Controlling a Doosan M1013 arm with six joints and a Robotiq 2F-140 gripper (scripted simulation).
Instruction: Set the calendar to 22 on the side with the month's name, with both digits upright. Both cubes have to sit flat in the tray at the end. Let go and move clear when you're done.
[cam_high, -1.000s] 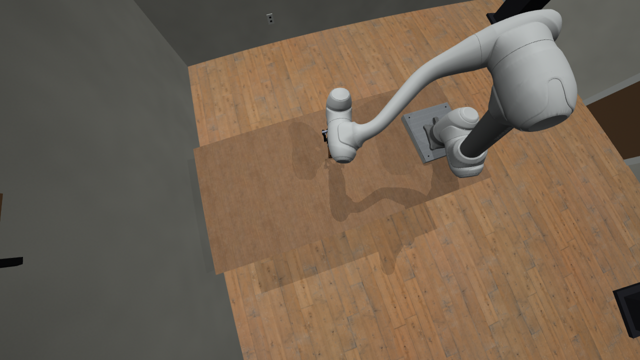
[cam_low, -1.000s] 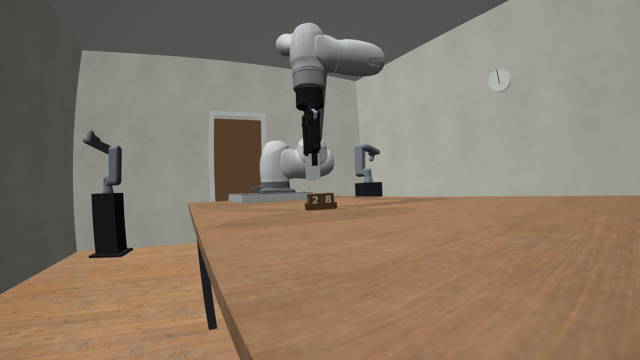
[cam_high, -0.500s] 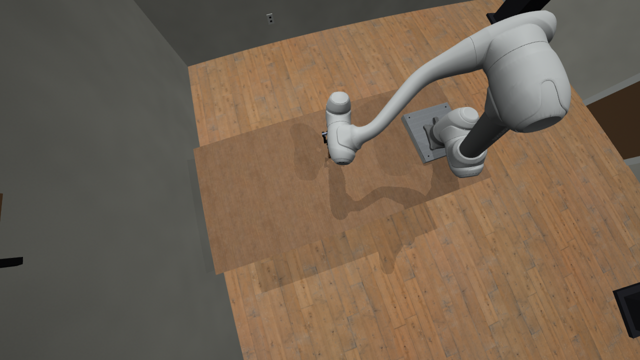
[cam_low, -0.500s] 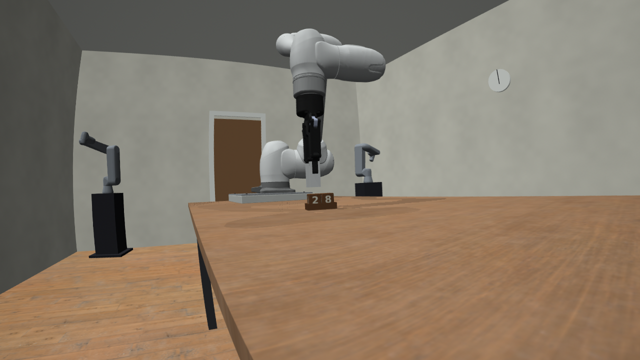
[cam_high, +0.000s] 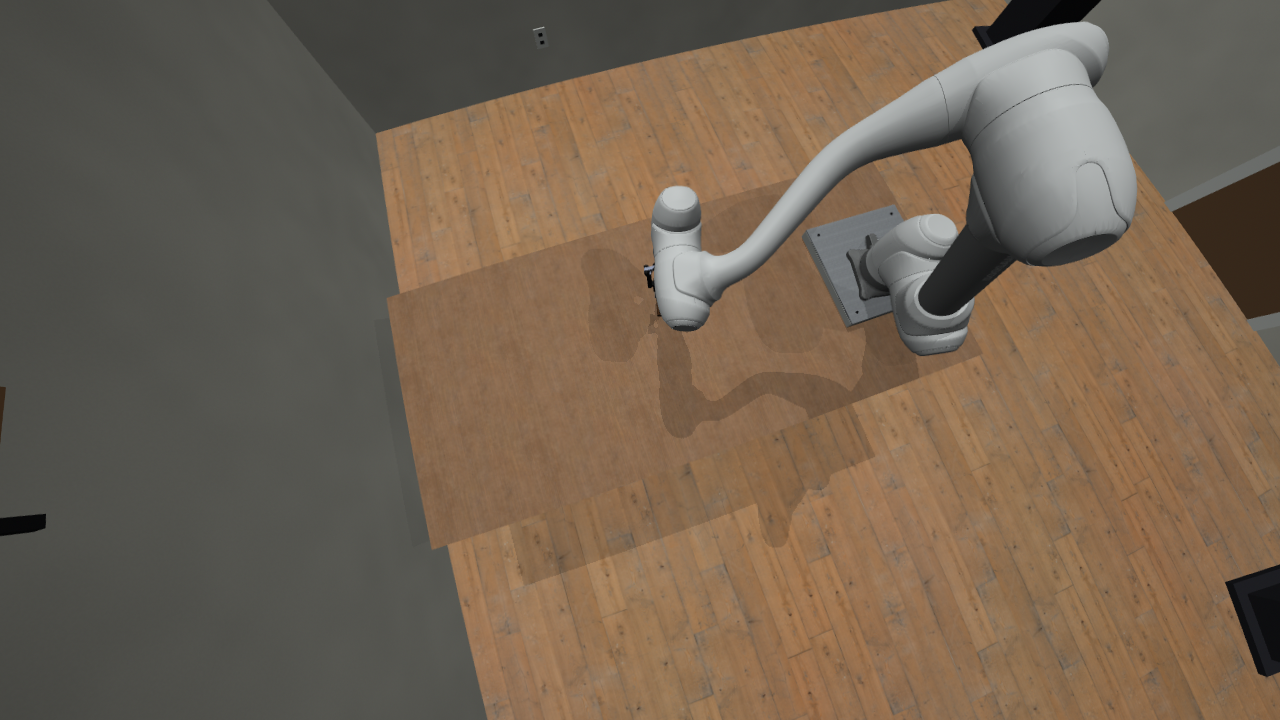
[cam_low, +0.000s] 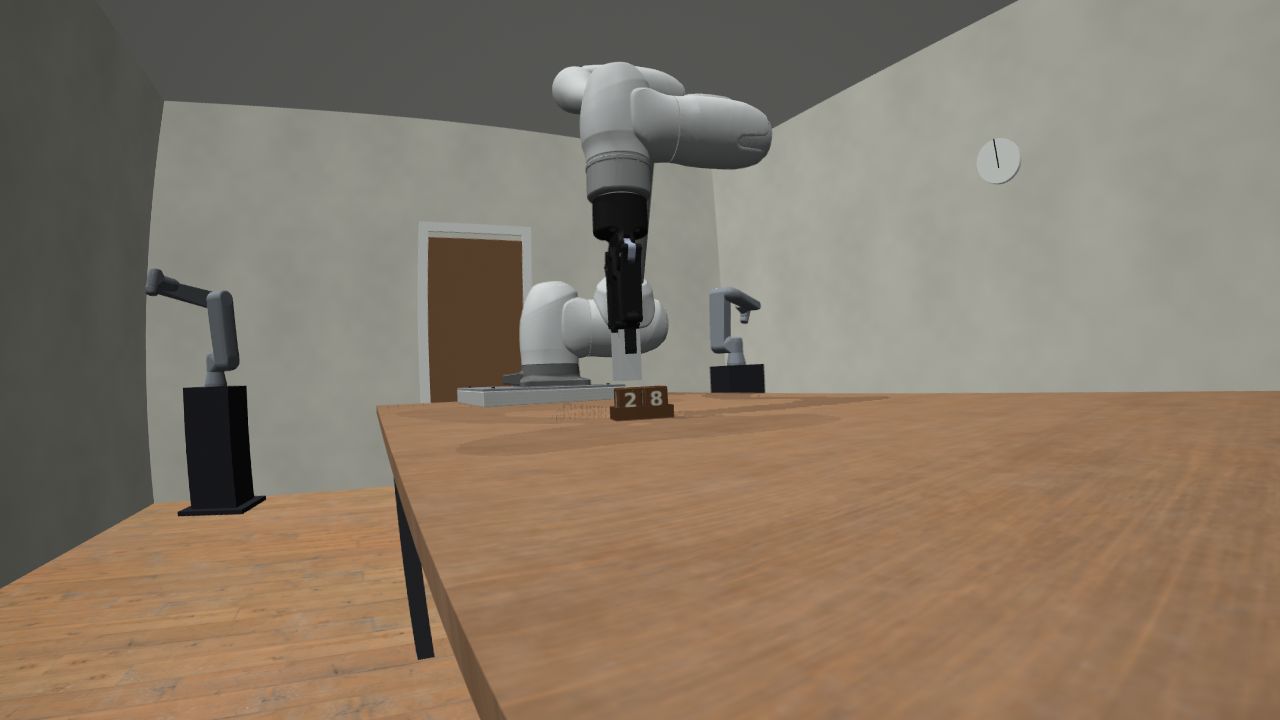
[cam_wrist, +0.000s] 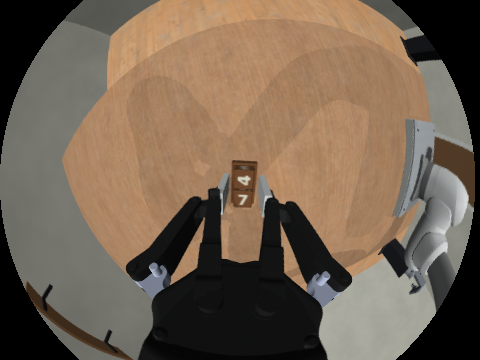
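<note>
My hand is 70 mm above the calendar tray and 20 mm to the right of it.
</note>
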